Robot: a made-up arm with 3 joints. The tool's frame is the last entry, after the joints.
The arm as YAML. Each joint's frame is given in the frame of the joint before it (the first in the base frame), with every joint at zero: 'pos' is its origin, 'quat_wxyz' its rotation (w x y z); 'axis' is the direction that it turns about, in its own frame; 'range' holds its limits. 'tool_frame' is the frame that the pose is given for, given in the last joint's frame.
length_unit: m
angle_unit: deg
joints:
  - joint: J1
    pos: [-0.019, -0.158, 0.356]
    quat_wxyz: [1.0, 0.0, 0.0, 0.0]
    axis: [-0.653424, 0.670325, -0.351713]
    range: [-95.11, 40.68]
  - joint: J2
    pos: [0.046, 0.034, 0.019]
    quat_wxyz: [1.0, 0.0, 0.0, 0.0]
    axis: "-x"
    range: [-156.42, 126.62]
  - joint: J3
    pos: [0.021, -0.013, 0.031]
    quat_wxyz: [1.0, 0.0, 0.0, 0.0]
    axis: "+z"
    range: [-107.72, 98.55]
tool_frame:
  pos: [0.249, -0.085, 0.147]
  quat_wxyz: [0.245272, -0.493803, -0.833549, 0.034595]
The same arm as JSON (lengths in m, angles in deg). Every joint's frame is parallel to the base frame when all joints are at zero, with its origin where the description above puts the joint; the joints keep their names.
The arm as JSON. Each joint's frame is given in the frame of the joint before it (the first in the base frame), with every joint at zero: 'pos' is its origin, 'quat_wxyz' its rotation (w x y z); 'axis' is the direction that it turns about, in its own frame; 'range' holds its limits. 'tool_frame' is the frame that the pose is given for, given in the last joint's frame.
{"length_unit": "m", "angle_unit": "deg", "joints": [{"joint": "J1", "pos": [-0.019, -0.158, 0.356], "quat_wxyz": [1.0, 0.0, 0.0, 0.0], "axis": [-0.653424, 0.670325, -0.351713], "range": [-95.11, 40.68]}, {"joint": "J2", "pos": [0.046, 0.034, 0.019], "quat_wxyz": [1.0, 0.0, 0.0, 0.0], "axis": [-1.0, 0.0, 0.0], "range": [-156.42, 126.62]}, {"joint": "J3", "pos": [0.021, -0.013, 0.031], "quat_wxyz": [1.0, 0.0, 0.0, 0.0], "axis": [0.0, 0.0, 1.0], "range": [-107.72, 98.55]}], "tool_frame": {"pos": [0.249, -0.085, 0.147], "quat_wxyz": [0.245272, -0.493803, -0.833549, 0.034595]}}
